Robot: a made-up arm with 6 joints.
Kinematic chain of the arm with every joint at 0, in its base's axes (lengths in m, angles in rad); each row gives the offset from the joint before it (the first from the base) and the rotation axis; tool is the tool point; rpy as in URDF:
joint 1: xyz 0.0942 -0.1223 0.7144 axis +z
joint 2: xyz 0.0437 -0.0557 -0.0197 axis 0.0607 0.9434 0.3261
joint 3: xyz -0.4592 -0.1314 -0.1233 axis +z
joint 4: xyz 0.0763 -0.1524 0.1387 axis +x
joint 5: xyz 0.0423 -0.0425 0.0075 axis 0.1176 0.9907 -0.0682
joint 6: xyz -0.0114 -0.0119 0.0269 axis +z
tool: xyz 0.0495 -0.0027 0.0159 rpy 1.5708 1.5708 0
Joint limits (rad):
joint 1: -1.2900..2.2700
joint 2: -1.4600..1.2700
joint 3: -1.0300..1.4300
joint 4: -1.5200..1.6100
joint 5: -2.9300..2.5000
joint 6: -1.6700..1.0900
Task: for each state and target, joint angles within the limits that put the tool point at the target. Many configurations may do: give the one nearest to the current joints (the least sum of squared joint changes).
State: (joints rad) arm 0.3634 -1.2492 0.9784 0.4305 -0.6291 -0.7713
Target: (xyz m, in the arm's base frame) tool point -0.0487 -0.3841 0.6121
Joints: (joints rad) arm 0.2040 -0.6780 0.8103 0.2224 -0.6368 -0.7436
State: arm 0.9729 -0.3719 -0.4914 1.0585 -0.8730 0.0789
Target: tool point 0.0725 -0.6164 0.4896
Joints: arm 0.7243 -0.6014 -0.1247 1.0949 -0.8635 0.1359
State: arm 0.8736 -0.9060 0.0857 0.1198 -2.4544 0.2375
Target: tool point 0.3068 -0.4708 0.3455
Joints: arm 1.3964 -0.9467 -0.1311 0.1329 -2.4866 0.1244
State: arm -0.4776 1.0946 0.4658 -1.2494 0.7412 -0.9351
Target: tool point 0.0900 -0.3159 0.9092
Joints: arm -0.2746 1.0764 1.0764 -1.0204 0.8744 -0.7424
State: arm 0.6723 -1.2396 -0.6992 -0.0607 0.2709 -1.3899
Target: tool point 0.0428 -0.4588 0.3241
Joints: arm 0.5421 -1.4600 0.0231 -0.3456 0.2634 -1.3262
